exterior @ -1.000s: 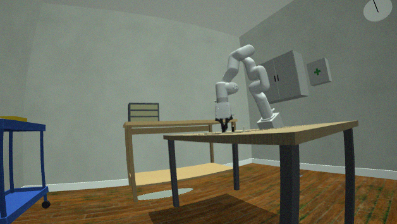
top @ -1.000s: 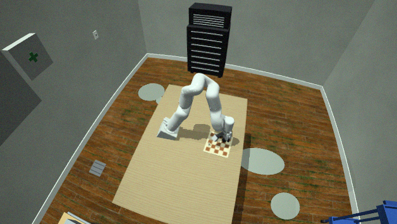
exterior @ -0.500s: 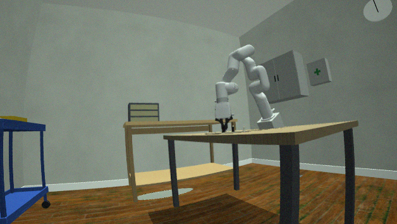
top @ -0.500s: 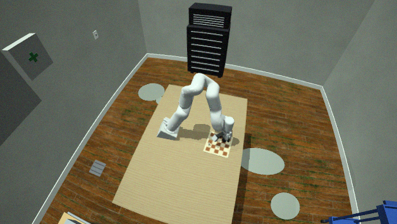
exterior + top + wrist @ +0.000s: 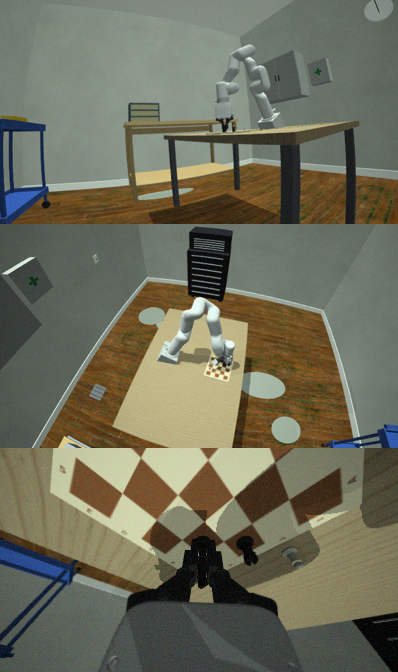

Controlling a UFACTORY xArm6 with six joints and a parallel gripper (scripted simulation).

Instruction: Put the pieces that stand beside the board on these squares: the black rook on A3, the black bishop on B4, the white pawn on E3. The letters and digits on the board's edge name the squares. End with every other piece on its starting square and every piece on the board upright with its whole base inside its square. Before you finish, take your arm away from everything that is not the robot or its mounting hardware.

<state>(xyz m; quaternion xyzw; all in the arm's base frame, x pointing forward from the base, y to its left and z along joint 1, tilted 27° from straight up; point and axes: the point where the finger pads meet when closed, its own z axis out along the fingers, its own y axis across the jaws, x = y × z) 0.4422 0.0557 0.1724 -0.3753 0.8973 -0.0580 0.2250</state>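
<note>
My gripper is now 4 cm past the black chess piece, 4 cm to the right of it and 2 cm above it. From my hand the other things lie so: chessboard (4 cm behind, 4 cm to the right, 4 cm below); then white pawn (8 cm behind, 10 cm to the left, 3 cm below).
</note>
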